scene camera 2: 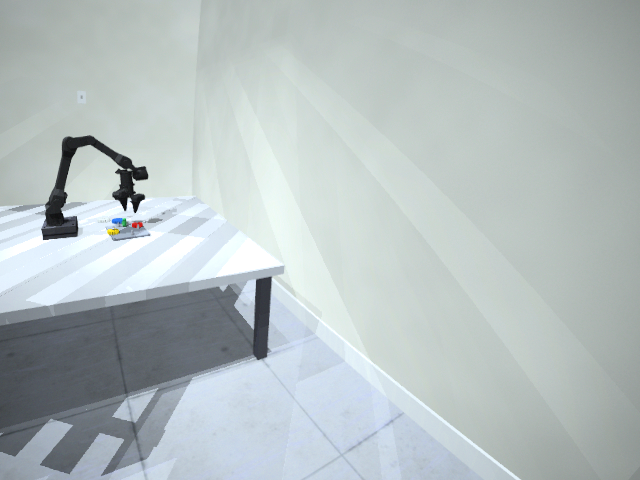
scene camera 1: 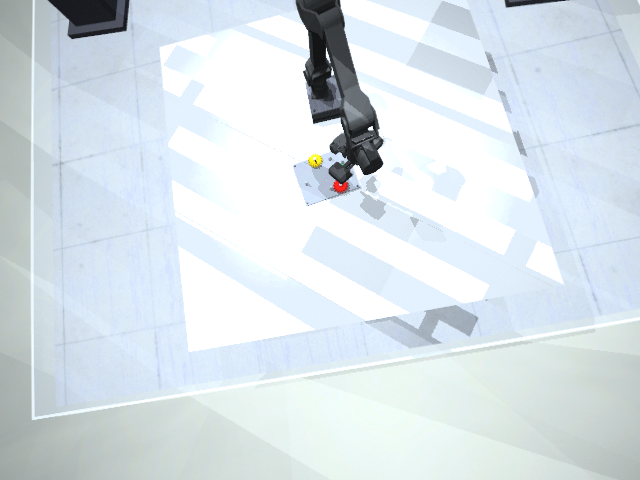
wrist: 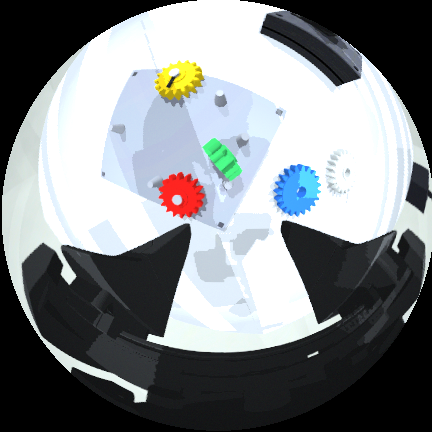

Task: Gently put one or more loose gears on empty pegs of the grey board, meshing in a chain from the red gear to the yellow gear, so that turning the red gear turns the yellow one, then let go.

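Places are measured from the arm's base along level axes (x right, y up, z back), in metres.
Pixels of known places: gripper, fingertip midpoint: [scene camera 2: 130, 212] [scene camera 1: 354, 169] [wrist: 236, 227]; arm's base at its link origin: [scene camera 2: 55, 223] [scene camera 1: 319, 90].
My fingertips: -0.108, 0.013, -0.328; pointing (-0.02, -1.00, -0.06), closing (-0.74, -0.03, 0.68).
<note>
For each thing: its top centre in the pictures, then the offset to it from my fingertips, as dx, dy, dz.
- grey board at its top centre: [wrist: 162, 128] [scene camera 1: 324, 172] [scene camera 2: 125, 225] +0.105, -0.039, +0.018
- red gear at its top centre: [wrist: 178, 198] [scene camera 1: 340, 184] [scene camera 2: 137, 223] +0.051, -0.044, -0.032
- green gear at its top centre: [wrist: 223, 158] [scene camera 2: 123, 218] +0.040, -0.020, +0.030
- bare peg at its top centre: [wrist: 244, 136] +0.039, -0.040, +0.059
- blue gear at its top centre: [wrist: 300, 191] [scene camera 2: 118, 219] -0.052, -0.052, +0.067
- white gear at its top centre: [wrist: 347, 172] [scene camera 2: 103, 218] -0.090, -0.052, +0.146
The grey board [scene camera 1: 312, 194] [scene camera 2: 140, 234] [wrist: 127, 102] lies on the table. The red gear [scene camera 1: 340, 187] [scene camera 2: 136, 225] [wrist: 189, 192] and the yellow gear [scene camera 1: 311, 162] [scene camera 2: 113, 231] [wrist: 191, 79] sit on its pegs, apart. The green gear [scene camera 2: 124, 222] [wrist: 222, 159] stands on edge or steeply tilted over the board, near a bare peg [wrist: 243, 140]. Other bare pegs include one near the yellow gear [wrist: 220, 99]. The blue gear [scene camera 2: 117, 220] [wrist: 287, 192] and white gear [scene camera 2: 103, 220] [wrist: 336, 175] lie off the board. My gripper [scene camera 2: 129, 211] [wrist: 236, 227] is open and empty above the board's red-gear side.
The arm's base [scene camera 1: 325, 112] [scene camera 2: 60, 228] [wrist: 314, 42] stands on the table behind the board. The blue and white gears lie beside the board, the white one farther out. In scene camera 1, the arm hides part of the board and its surroundings.
</note>
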